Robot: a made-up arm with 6 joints. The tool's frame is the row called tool.
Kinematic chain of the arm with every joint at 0, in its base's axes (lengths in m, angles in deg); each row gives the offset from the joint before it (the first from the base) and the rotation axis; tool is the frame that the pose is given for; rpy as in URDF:
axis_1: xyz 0 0 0.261 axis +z
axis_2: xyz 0 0 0 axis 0 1 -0.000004
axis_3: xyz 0.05 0 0.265 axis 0 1 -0.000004
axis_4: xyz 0.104 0 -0.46 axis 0 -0.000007 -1
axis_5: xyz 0 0 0 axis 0 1 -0.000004
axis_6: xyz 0.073 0 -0.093 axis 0 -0.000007 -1
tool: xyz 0 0 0 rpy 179.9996 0 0
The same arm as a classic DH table. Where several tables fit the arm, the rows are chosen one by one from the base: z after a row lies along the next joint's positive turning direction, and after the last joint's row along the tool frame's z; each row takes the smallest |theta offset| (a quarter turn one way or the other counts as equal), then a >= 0, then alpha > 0; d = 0 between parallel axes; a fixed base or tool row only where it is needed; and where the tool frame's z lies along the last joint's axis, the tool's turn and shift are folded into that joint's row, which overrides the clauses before.
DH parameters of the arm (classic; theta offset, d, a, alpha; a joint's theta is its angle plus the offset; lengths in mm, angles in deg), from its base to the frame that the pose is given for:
axis_1: 0 261 0 -90
axis_2: -79.32 0 269.7 0
axis_3: 79.32 0 104 -90
axis_4: 0 460 0 90
axis_5: 0 0 73 -90
axis_6: 0 93 0 0

